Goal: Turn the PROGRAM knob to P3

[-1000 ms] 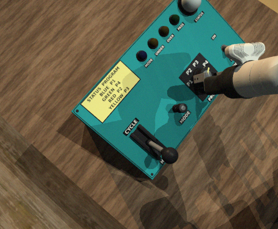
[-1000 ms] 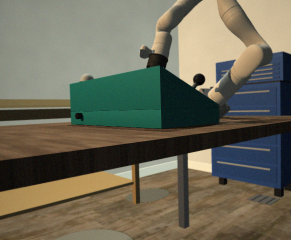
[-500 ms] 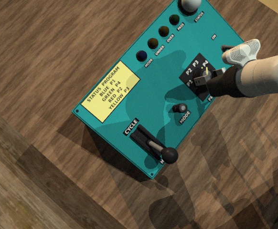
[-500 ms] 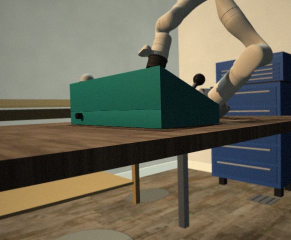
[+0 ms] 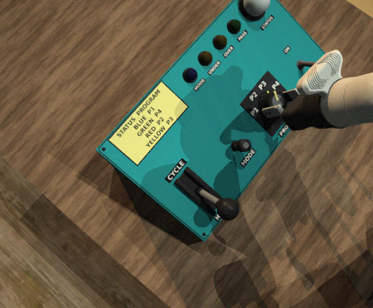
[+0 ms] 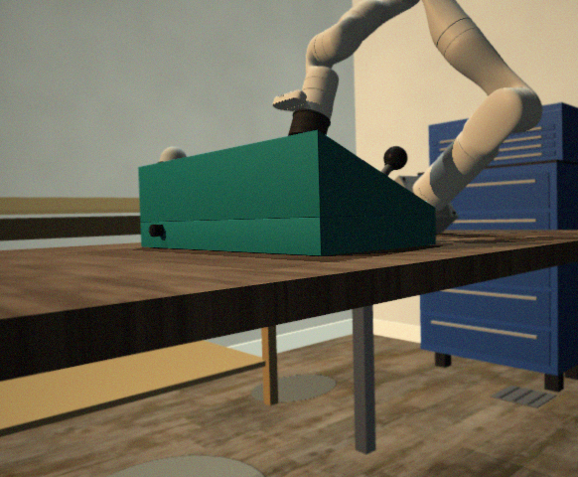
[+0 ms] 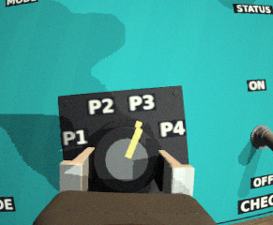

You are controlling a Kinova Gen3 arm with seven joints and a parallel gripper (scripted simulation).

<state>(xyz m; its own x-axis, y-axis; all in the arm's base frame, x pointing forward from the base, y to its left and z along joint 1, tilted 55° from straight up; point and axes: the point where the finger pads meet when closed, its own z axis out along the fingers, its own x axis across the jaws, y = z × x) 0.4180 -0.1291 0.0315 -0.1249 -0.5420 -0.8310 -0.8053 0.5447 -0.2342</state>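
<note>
Now: the teal console 40 mm ahead of my hand, 60 mm to the left of it and 20 mm below it. Round my hand: cycle lever: 20 mm behind, 240 mm to the left, 10 mm above; then mode button: 10 mm ahead, 120 mm to the left; then check toggle: 120 mm to the right, 10 mm below.
</note>
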